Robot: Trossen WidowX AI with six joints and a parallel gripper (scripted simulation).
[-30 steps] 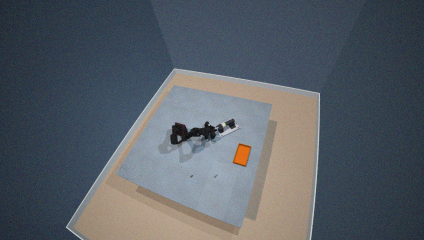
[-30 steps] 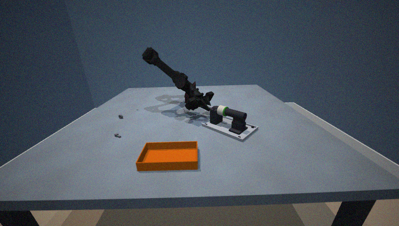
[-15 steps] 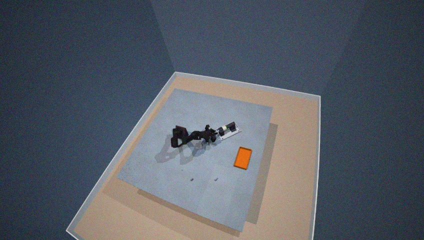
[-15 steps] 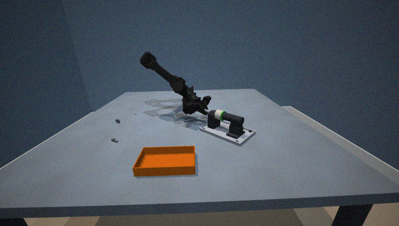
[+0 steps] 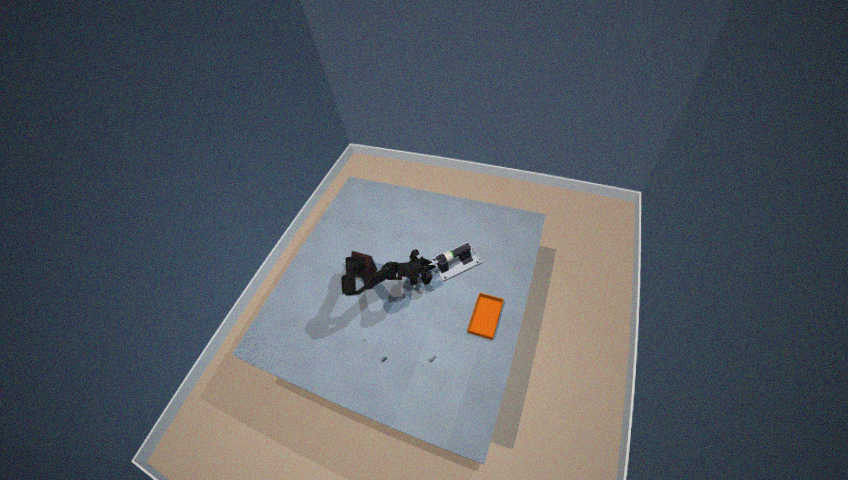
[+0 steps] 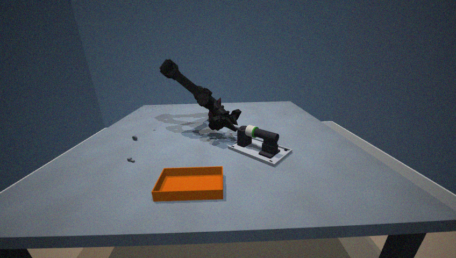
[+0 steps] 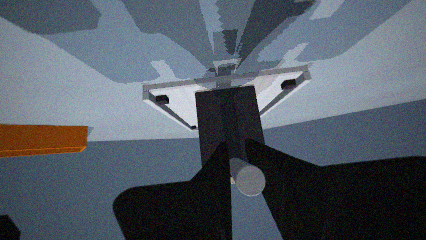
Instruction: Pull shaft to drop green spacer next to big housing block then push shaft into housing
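The grey shaft is 3 cm to the left of my gripper tip, 3 cm ahead of it and 2 cm above it. Also, from my gripper tip: orange tray (32 cm ahead, 16 cm to the right, 5 cm below); white spacer (6 cm to the left, 5 cm ahead, 2 cm above); green spacer (7 cm to the left, 7 cm ahead, 2 cm above).
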